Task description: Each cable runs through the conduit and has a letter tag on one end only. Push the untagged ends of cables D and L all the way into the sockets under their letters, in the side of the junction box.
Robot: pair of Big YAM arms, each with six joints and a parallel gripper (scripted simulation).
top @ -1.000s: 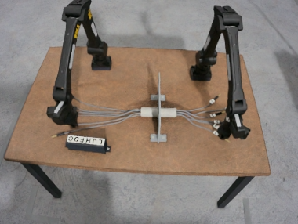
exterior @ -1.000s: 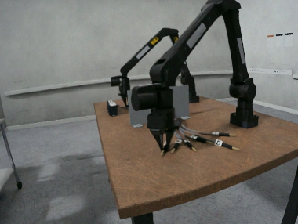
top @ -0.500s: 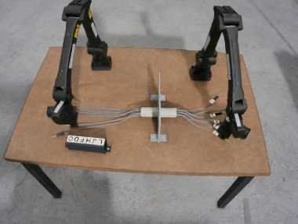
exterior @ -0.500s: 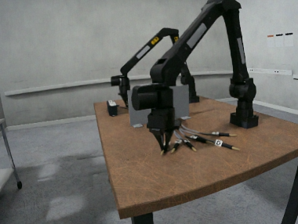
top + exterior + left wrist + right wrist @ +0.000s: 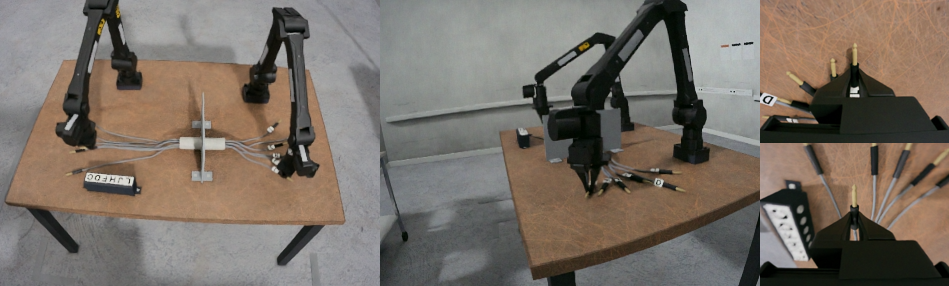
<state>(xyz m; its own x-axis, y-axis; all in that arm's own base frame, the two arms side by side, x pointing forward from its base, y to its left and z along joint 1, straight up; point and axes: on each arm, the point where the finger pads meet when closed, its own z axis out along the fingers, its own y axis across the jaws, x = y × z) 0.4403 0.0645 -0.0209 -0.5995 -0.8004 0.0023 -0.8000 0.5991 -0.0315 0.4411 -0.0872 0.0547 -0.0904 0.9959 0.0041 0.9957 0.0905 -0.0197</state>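
Right now the tagged cable end is right at my left hand.
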